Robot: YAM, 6 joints.
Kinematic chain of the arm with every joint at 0, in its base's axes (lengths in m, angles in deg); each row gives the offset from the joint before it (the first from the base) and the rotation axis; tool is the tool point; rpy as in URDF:
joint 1: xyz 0 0 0.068 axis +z
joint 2: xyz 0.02 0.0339 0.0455 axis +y
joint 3: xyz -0.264 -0.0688 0 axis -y
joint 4: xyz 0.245 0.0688 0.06 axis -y
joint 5: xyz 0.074 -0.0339 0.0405 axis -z
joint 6: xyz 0.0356 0 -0.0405 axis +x
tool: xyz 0 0 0 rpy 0 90 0
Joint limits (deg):
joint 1: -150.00..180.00
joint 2: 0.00..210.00
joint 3: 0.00..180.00
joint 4: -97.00..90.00
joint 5: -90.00..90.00
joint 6: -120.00..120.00
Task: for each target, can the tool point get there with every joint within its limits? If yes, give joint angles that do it. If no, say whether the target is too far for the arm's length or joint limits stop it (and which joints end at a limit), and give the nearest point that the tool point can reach.
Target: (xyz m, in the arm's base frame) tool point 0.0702 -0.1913 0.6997
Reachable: yes | joints -75.09 109.32 162.89 37.32 -31.61 -38.81
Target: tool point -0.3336 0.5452 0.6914
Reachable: no: too far | nearest point -0.2492 0.4073 0.5405 | short by 0.221 m
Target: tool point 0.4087 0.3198 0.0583
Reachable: yes | joints 41.63 156.88 126.68 -51.21 65.95 89.80
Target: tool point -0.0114 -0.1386 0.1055
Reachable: yes | joints -104.63 64.19 14.07 -23.19 -42.29 23.37
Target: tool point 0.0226 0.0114 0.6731
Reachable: yes | joints -23.21 73.26 119.39 75.34 -32.95 -88.89
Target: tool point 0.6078 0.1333 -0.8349
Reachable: no: too far | nearest point 0.3899 0.0855 -0.3475 | short by 0.536 m
